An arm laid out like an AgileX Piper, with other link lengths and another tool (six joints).
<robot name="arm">
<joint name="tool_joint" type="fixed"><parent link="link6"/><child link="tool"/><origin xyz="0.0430 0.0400 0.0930" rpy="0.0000 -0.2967 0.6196"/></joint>
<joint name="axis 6" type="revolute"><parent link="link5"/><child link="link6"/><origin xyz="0.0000 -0.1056 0.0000" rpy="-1.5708 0.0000 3.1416"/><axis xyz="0 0 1"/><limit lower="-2.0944" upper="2.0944"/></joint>
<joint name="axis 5" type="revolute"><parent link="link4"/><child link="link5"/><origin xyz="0.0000 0.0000 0.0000" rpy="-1.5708 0.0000 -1.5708"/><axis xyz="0 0 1"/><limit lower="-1.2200" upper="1.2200"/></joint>
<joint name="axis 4" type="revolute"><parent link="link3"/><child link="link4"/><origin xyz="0.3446 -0.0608 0.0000" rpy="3.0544 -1.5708 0.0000"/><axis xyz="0 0 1"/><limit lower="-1.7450" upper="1.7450"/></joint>
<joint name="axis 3" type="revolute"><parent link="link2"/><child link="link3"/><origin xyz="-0.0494 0.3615 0.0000" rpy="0.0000 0.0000 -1.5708"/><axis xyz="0 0 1"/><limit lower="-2.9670" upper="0.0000"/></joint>
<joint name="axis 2" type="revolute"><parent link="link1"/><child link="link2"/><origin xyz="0.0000 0.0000 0.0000" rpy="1.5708 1.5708 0.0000"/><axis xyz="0 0 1"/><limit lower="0.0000" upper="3.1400"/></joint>
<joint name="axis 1" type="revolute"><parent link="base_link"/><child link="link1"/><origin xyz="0.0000 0.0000 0.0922" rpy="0.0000 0.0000 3.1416"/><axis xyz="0 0 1"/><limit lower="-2.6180" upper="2.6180"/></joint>
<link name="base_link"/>
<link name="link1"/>
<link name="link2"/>
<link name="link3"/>
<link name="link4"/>
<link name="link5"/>
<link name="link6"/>
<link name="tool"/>
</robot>
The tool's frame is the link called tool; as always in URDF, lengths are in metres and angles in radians.
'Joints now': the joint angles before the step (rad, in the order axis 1, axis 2, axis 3, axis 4, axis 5, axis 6). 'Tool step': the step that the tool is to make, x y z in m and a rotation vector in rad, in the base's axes. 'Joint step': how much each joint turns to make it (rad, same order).
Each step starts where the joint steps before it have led.
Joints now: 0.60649 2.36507 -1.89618 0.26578 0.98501 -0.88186
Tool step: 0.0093 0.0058 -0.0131 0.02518 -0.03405 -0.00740
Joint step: 0.00001 0.02870 -0.00154 0.01302 -0.06864 -0.01545
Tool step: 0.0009 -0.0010 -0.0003 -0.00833 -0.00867 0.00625
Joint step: 0.00003 0.00013 -0.00005 -0.01202 -0.00210 -0.00207
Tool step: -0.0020 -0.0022 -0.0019 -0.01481 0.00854 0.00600
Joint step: -0.00006 0.00003 -0.00017 -0.01022 0.01575 0.00184
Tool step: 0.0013 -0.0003 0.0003 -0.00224 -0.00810 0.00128
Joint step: 0.00000 0.00005 -0.00006 -0.00644 -0.00554 0.00001
